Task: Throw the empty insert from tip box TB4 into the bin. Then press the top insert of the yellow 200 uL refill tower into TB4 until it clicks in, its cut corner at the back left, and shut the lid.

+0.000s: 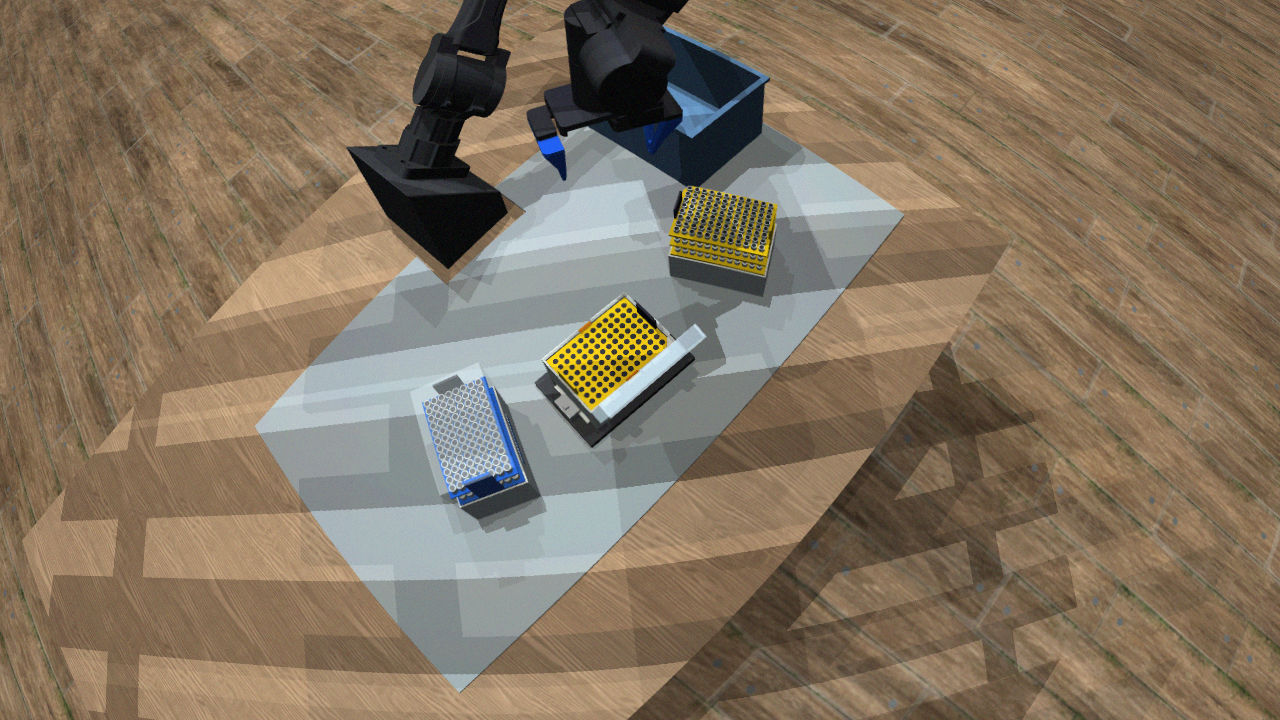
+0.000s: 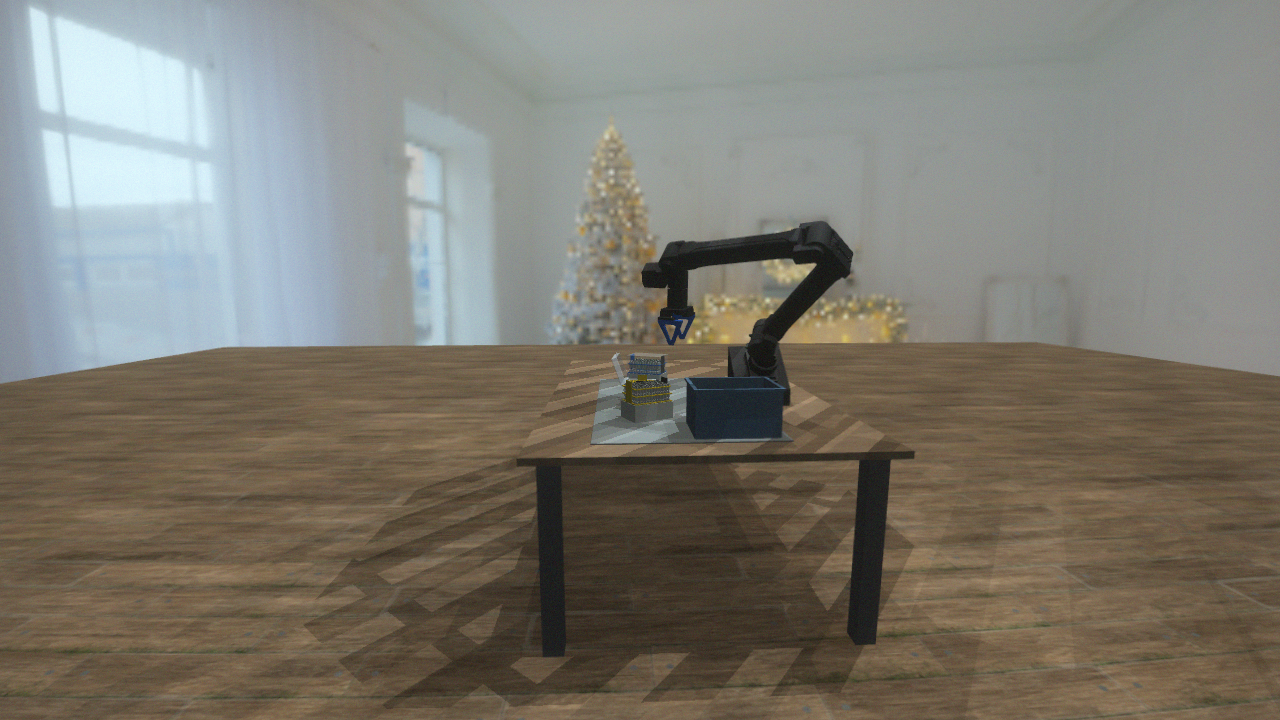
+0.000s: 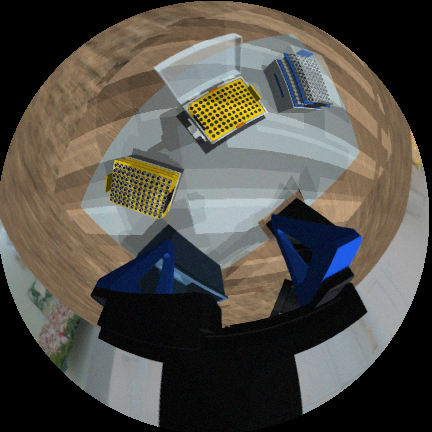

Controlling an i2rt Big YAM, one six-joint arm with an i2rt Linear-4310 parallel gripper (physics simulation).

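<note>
The tip box TB4 (image 1: 586, 433) (image 3: 206, 147) stands mid-mat with its clear lid (image 1: 644, 380) (image 2: 617, 365) (image 3: 205, 67) open. A yellow insert (image 1: 608, 351) (image 3: 227, 111) with dark, empty-looking holes sits in it. The yellow refill tower (image 1: 723, 219) (image 2: 646, 392) (image 3: 142, 187) has several stacked inserts with tips on a grey base, between TB4 and the bin. The dark blue bin (image 1: 729, 147) (image 2: 733, 410) (image 3: 200, 255) stands at the mat's corner; its floor is partly hidden. My gripper (image 1: 607, 164) (image 2: 677, 341) (image 3: 219, 232) is open and empty, high above the mat, apart from box and tower.
A blue refill tower (image 1: 469, 434) (image 2: 646, 362) (image 3: 307, 80) with pale tips stands on the other side of TB4 from the yellow tower. The black arm base (image 1: 434, 210) stands beside the grey mat (image 1: 349, 385). TB4's raised lid is on the side away from the arm base.
</note>
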